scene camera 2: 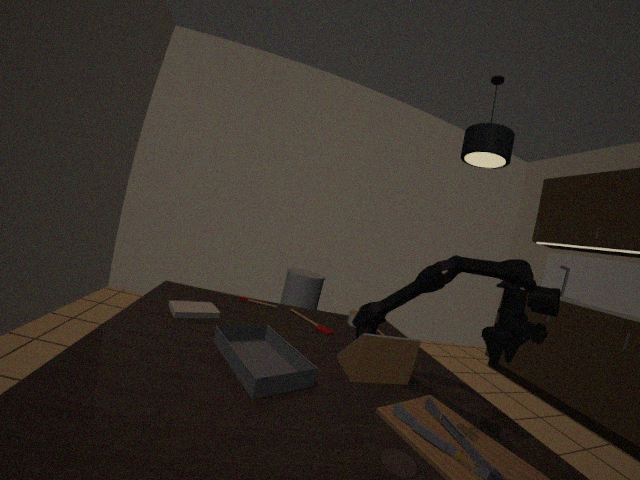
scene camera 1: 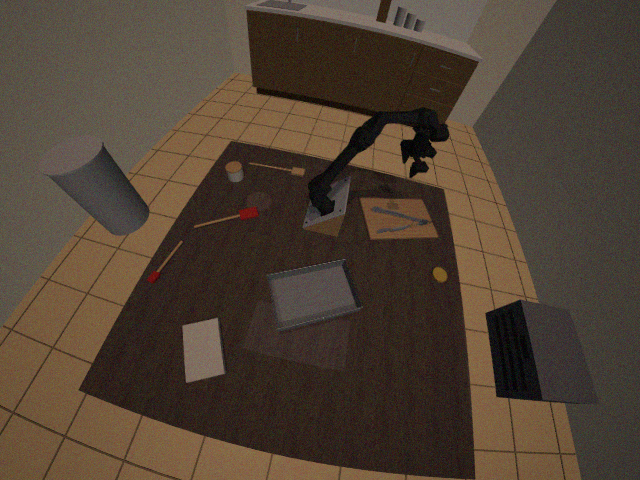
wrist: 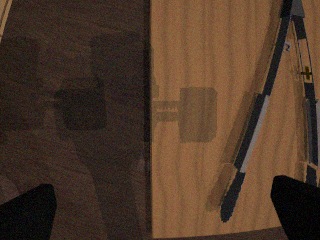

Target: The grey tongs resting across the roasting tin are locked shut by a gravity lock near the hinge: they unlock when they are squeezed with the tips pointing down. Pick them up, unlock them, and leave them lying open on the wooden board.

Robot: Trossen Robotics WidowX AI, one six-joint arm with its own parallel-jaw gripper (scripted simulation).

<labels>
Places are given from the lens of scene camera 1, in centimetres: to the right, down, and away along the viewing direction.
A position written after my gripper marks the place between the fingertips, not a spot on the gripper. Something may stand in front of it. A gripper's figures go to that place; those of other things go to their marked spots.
my gripper (scene camera 1: 407, 170): 39, -31, 97
white block (scene camera 1: 203, 348): -38, 35, 67
grey roasting tin (scene camera 1: 302, 296): -6, 21, 83
</labels>
